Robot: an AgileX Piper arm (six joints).
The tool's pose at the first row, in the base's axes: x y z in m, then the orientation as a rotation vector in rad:
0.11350, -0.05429, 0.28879, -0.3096, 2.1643, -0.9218
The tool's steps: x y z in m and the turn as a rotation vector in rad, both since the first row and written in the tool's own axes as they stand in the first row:
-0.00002, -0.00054, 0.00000, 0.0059, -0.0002, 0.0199
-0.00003, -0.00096, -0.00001, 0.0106, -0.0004, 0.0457
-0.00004, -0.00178, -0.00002, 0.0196, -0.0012, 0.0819
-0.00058, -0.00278, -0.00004, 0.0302, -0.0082, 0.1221
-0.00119, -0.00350, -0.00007, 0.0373, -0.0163, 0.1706
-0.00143, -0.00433, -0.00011, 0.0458, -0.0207, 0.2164
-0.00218, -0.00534, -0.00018, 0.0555, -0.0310, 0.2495
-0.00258, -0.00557, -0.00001, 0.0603, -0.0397, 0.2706
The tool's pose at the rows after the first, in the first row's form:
0.11348, -0.05466, 0.28918, -0.2848, 2.1604, -0.9168
0.11345, -0.05495, 0.28948, -0.2541, 2.1566, -0.9072
0.11340, -0.05553, 0.29007, -0.2103, 2.1491, -0.8959
0.11369, -0.05597, 0.29107, -0.1642, 2.1344, -0.8818
0.11404, -0.05618, 0.29192, -0.1116, 2.1191, -0.8588
0.11412, -0.05663, 0.29265, -0.0602, 2.1058, -0.8397
0.11452, -0.05696, 0.29380, -0.0248, 2.0875, -0.8273
0.11491, -0.05702, 0.29410, -0.0040, 2.0746, -0.8172

